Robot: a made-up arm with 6 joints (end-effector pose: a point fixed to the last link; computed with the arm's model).
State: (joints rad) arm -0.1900 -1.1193 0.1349 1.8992 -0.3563 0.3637
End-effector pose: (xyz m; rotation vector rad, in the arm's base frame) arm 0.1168 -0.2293 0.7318 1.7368 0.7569 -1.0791
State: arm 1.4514 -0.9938 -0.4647 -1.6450 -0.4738 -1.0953
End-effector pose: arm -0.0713 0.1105 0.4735 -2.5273 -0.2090 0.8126
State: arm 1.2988 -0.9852 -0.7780 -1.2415 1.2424 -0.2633
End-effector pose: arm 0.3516 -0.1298 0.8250 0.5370 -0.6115 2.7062
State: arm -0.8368 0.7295 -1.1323 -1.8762 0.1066 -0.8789
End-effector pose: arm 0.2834 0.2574 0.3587 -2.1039 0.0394 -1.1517
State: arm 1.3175 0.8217 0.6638 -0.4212 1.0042 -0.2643
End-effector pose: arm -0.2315 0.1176 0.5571 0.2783 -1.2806 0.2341
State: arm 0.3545 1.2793 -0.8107 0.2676 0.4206 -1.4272
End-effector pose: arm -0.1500 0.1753 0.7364 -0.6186 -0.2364 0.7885
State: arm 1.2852 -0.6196 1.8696 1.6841 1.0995 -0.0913
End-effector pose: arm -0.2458 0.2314 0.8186 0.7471 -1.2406 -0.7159
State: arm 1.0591 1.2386 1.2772 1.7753 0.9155 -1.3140
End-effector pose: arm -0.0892 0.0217 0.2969 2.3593 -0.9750 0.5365
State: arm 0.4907 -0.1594 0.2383 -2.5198 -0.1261 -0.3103
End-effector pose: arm 0.0706 0.1449 0.3076 -2.5622 -0.0969 -0.2339
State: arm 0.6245 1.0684 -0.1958 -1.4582 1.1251 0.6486
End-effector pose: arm 0.1608 0.0299 0.2545 -1.1758 -2.6780 0.8550
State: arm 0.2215 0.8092 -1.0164 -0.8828 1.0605 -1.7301
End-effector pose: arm -0.0792 0.2446 0.4738 -1.3326 -0.5901 0.2383
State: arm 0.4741 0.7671 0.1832 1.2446 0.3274 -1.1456
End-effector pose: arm 0.0310 -0.1713 0.7703 0.9509 -0.0229 1.0908
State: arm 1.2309 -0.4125 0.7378 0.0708 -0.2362 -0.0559
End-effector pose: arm 0.1290 0.3117 0.9534 -0.3988 0.5214 0.5463
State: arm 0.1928 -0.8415 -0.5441 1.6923 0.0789 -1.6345
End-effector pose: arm 0.4537 0.1411 0.5506 -1.6330 -2.0445 -1.6276
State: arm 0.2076 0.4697 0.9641 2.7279 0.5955 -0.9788
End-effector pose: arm -0.0870 0.0409 0.2973 2.2890 -1.3040 0.6773
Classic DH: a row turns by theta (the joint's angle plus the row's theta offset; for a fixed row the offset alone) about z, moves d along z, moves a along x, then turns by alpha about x. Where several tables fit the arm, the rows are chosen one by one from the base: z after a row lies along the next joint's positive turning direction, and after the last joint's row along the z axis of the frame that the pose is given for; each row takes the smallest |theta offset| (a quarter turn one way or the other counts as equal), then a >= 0, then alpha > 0; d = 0 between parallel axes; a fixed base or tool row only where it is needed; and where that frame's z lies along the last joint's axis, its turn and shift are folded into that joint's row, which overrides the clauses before.
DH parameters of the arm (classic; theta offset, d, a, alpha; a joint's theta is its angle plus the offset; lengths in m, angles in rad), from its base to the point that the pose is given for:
base (fixed): 0.8721 0 0.2285 0
joint 1: -0.9063 0.6433 0.0041 1.8129
joint 2: -0.0719 -0.0078 -0.0409 1.3509
joint 3: 1.5522 0.0014 0.0682 1.6402
joint 4: 1.5467 -0.0334 0.018 1.5708
joint 5: -1.2133 0.6857 -0.0494 -0.1411
joint 6: -0.3608 -0.8346 0.0733 1.7029
tool (fixed): 3.0919 0.2078 0 0

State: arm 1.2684 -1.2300 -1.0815 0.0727 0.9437 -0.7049
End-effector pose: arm 0.4173 0.3008 0.8851 0.2945 1.4780 2.1589
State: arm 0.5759 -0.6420 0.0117 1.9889 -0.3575 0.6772
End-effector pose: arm 0.3048 -0.1843 0.7309 1.5460 0.8880 -0.4684
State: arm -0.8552 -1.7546 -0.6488 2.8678 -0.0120 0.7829
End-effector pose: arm -0.1876 0.0026 0.6179 -1.1786 -0.8917 1.8145
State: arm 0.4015 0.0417 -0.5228 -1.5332 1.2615 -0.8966
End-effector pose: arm -0.1701 0.0202 0.4867 -1.3926 -1.0265 0.9835
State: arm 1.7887 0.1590 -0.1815 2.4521 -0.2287 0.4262
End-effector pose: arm 0.5188 0.1841 0.4910 1.5575 2.0978 0.7265
